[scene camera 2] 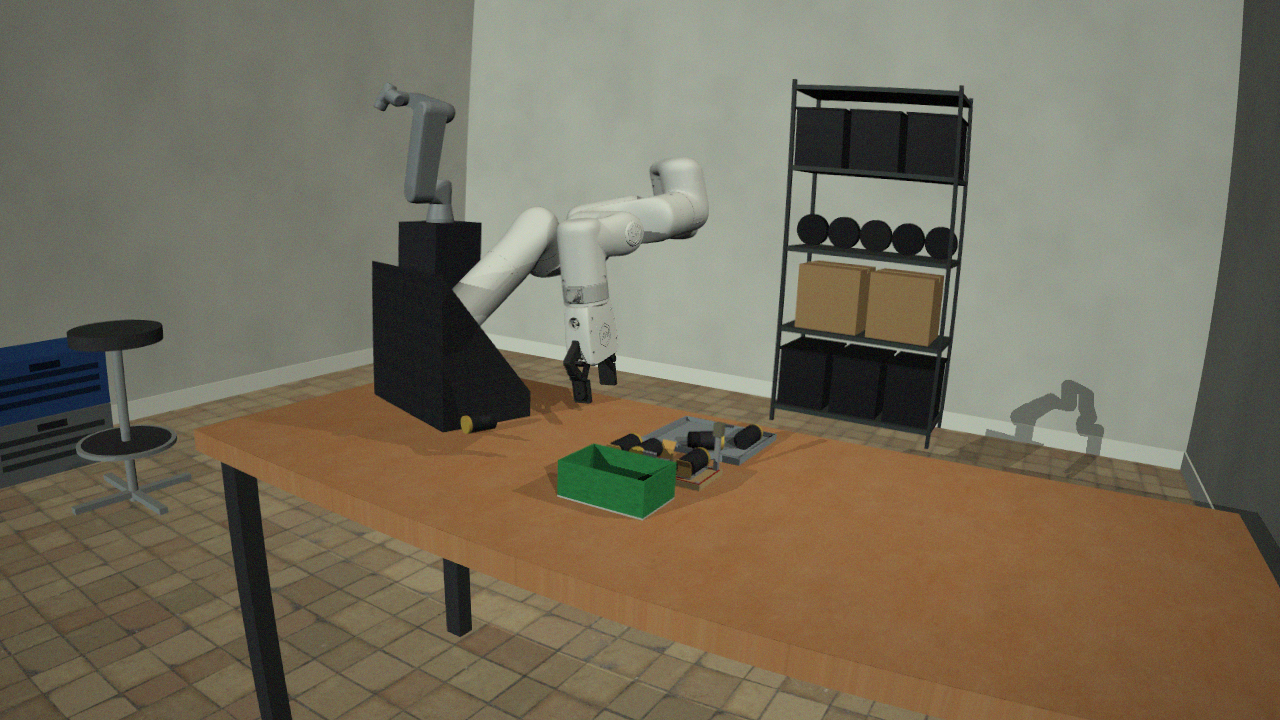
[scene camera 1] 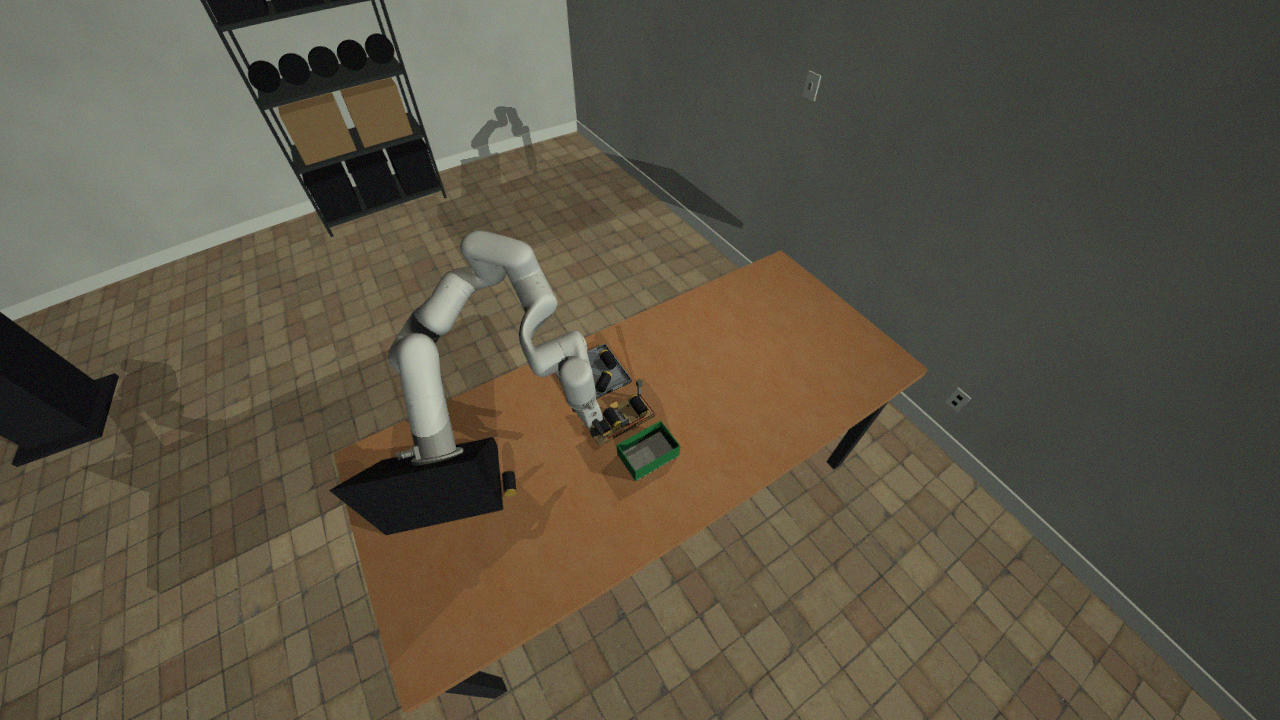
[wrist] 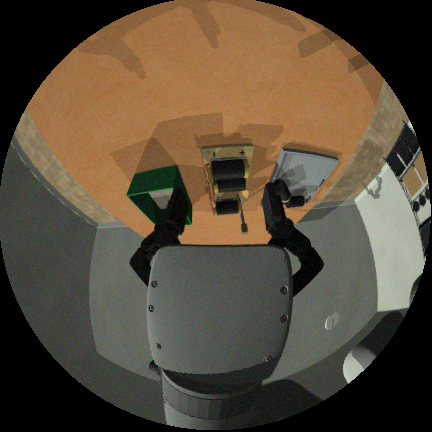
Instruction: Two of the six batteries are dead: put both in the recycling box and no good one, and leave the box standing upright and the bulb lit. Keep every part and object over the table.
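Places are measured from the arm's base along level axes (x ahead, y left, z up), in millimetres.
Pixels of known places: gripper, fingertip midpoint: (scene camera 2: 596,393) (wrist: 222,192); arm's base, origin of the base link: (scene camera 2: 453,320) (scene camera 1: 437,458).
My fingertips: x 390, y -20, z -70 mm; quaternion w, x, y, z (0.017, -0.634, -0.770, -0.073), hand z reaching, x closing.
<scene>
For each thing: its top centre in the pictures, then the offset to it from my fingertips. "spot": a spot on its surface instead. Level surfaces: height alone.
- box, middle of its top: (scene camera 2: 617,461) (wrist: 162,211) (scene camera 1: 648,445) dx +135, dy -113, dz -59 mm
- tan board, its level: dz -109 mm
- grey tray, middle of its top: (scene camera 2: 710,435) (wrist: 299,184) (scene camera 1: 591,373) dx +99, dy +227, dz -107 mm
- battery, middle of its top: (scene camera 2: 478,413) (scene camera 1: 507,481) dx -258, dy -33, dz -85 mm
- thin post with a grey top, surface spot: (scene camera 2: 717,431) (wrist: 240,228) (scene camera 1: 640,385) spot: dx +200, dy +71, dz -40 mm
My gripper (scene camera 2: 595,386) (wrist: 222,192) is open and empty, held above the table behind the green recycling box. The box (scene camera 1: 648,450) (scene camera 2: 615,488) (wrist: 155,180) stands upright; no battery shows inside it. Three black-and-yellow batteries (wrist: 229,169) (wrist: 231,185) (wrist: 228,206) lie in a row on the tan board (wrist: 227,151), between the fingers in the wrist view but below them. Two batteries (scene camera 2: 705,439) (scene camera 2: 747,437) lie on the grey tray (wrist: 312,167). Another battery (scene camera 1: 509,482) (scene camera 2: 477,423) lies on the table beside the arm's base. I cannot make out whether the bulb is lit.
A thin post with a grey top (scene camera 1: 639,385) (scene camera 2: 717,431) (wrist: 243,228) stands up at the board's end. The black arm base (scene camera 1: 429,492) (scene camera 2: 438,358) stands at the table's end. The box is close beside the board, and the tray lies on the board's other side.
</scene>
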